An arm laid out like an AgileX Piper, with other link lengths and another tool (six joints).
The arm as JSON. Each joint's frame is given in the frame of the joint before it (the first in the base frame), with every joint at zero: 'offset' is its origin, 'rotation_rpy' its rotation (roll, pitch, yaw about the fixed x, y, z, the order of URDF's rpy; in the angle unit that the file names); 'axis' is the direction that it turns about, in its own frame. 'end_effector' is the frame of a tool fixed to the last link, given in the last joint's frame.
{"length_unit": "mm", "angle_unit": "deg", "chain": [
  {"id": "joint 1", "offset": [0.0, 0.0, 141.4], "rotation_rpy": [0.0, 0.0, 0.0], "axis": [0.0, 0.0, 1.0]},
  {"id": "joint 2", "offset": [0.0, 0.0, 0.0], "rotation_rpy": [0.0, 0.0, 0.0], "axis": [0.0, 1.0, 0.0]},
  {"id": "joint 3", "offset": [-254.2, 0.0, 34.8], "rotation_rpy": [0.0, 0.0, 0.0], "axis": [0.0, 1.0, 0.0]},
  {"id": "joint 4", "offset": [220.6, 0.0, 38.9], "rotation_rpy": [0.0, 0.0, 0.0], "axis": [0.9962, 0.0, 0.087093]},
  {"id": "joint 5", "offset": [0.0, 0.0, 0.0], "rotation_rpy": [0.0, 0.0, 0.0], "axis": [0.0, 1.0, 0.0]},
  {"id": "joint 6", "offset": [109.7, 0.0, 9.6], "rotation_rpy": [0.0, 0.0, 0.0], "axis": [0.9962, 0.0, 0.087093]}
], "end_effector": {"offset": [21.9, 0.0, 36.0], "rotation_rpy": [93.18, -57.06, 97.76]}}
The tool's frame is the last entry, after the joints.
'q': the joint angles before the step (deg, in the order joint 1, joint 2, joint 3, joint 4, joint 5, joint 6). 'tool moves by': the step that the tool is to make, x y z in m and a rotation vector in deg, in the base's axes. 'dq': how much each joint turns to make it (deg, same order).
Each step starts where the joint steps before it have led.
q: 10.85 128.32 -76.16 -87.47 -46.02 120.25
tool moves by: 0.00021 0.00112 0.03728 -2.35 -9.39 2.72
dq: 0.00 -4.62 0.00 -0.70 0.79 -5.86
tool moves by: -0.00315 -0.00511 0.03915 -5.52 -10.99 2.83
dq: -0.64 -5.53 0.11 -3.41 2.09 -6.29
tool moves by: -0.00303 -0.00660 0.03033 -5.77 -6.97 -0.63
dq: 0.00 -5.05 0.00 -4.77 4.48 -0.74
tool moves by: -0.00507 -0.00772 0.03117 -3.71 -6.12 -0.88
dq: -0.34 -4.79 0.00 -3.59 2.86 -0.31
